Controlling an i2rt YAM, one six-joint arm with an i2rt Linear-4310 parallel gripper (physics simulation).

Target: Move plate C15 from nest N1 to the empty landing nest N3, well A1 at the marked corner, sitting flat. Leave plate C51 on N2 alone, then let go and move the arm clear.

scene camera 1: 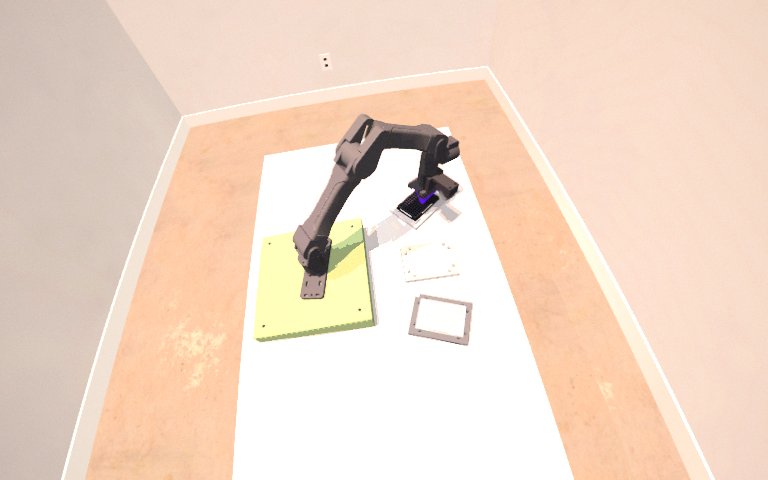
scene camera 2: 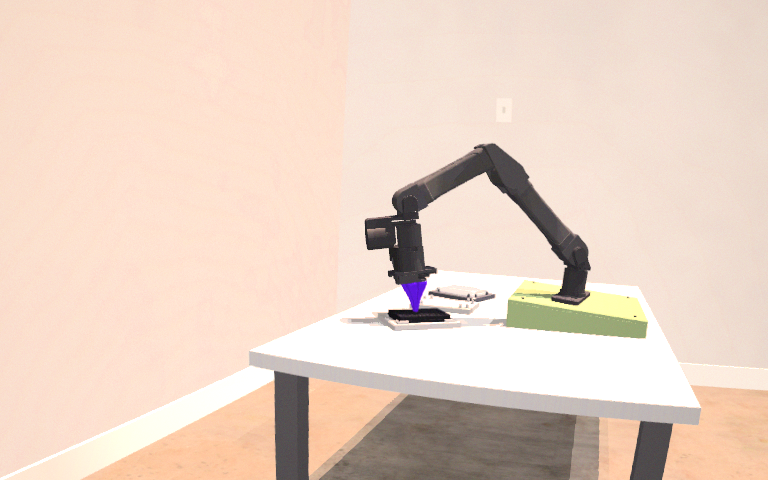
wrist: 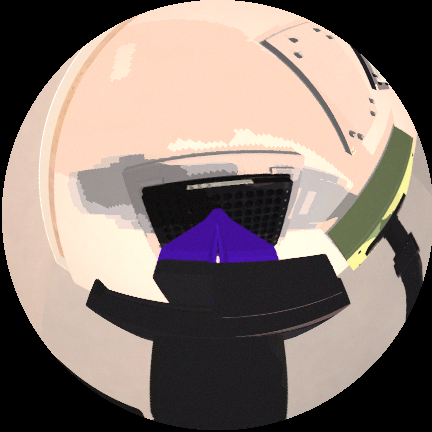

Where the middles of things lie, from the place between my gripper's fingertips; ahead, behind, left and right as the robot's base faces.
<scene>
Now: hand 1 cm past the black perforated plate (scene camera 2: pixel 424 315), 1 cm to the right of it and 1 cm above it.
</scene>
